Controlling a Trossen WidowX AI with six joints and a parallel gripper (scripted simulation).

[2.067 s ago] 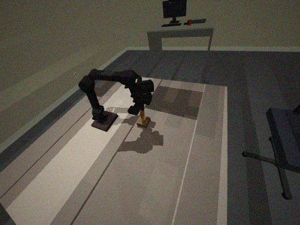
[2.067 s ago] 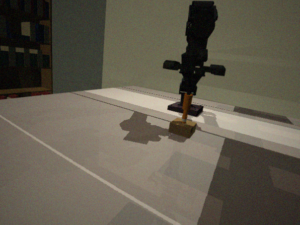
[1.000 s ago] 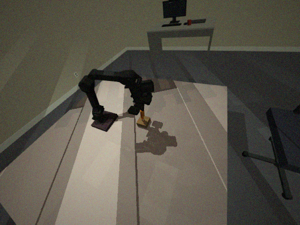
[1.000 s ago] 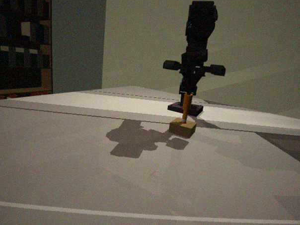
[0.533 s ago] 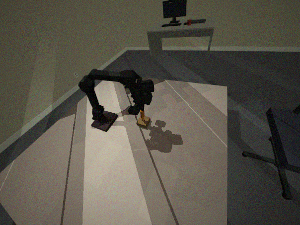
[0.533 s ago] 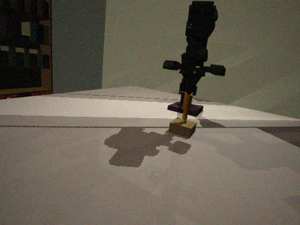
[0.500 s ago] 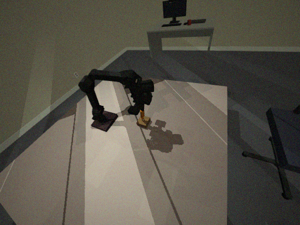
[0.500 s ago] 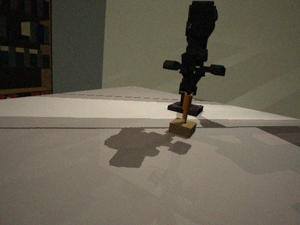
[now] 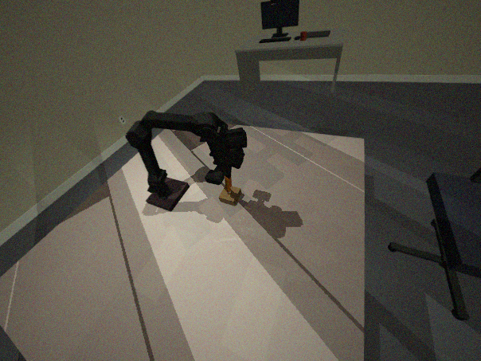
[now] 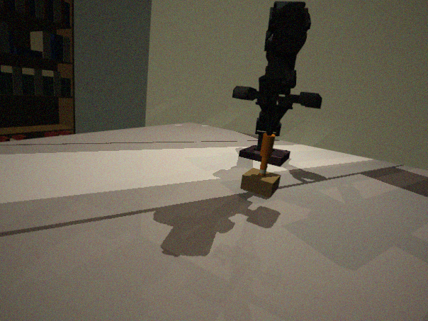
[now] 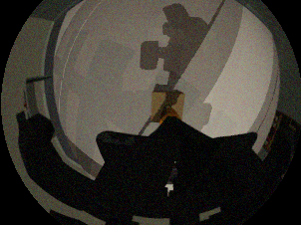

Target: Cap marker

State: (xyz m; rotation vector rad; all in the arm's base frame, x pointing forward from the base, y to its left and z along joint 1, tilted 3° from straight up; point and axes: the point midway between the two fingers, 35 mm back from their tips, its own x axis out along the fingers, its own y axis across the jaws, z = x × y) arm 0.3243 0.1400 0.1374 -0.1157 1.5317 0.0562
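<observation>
The orange cap lies 1 cm behind my gripper tip and 2 cm below it. Round my gripper tip: thin pale band: 2 cm behind, 1 cm to the right, 9 cm below; holder block: 2 cm behind, 1 cm to the right, 12 cm below.
</observation>
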